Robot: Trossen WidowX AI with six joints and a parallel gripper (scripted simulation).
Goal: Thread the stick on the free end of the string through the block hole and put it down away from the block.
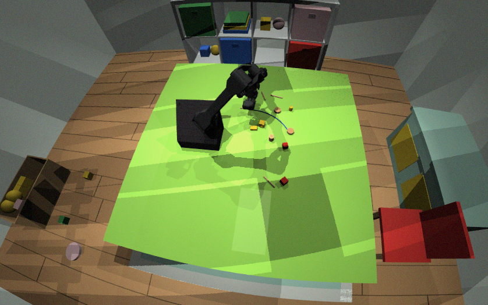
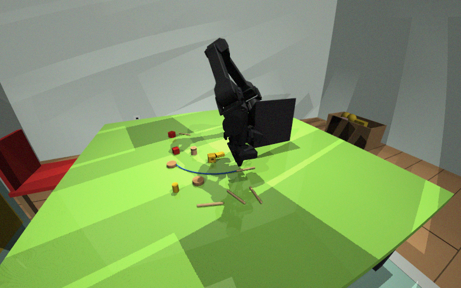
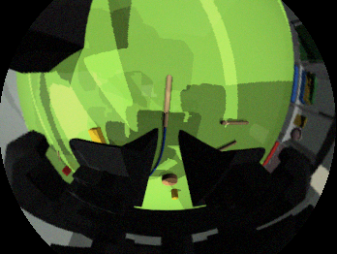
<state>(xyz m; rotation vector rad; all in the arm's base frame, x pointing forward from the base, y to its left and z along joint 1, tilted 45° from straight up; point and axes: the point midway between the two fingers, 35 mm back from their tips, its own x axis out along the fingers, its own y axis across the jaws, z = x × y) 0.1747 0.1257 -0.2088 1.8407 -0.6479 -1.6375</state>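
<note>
My gripper tip is now 20 mm past the thin wooden stick and 30 mm above it. Round my gripper tip: yellow cylinder 230 mm ahead, 50 mm to the left, 20 mm below; round wooden button 240 mm ahead, 110 mm to the right, 30 mm below; brown cylinder 150 mm ahead, 180 mm to the right, 20 mm below.
</note>
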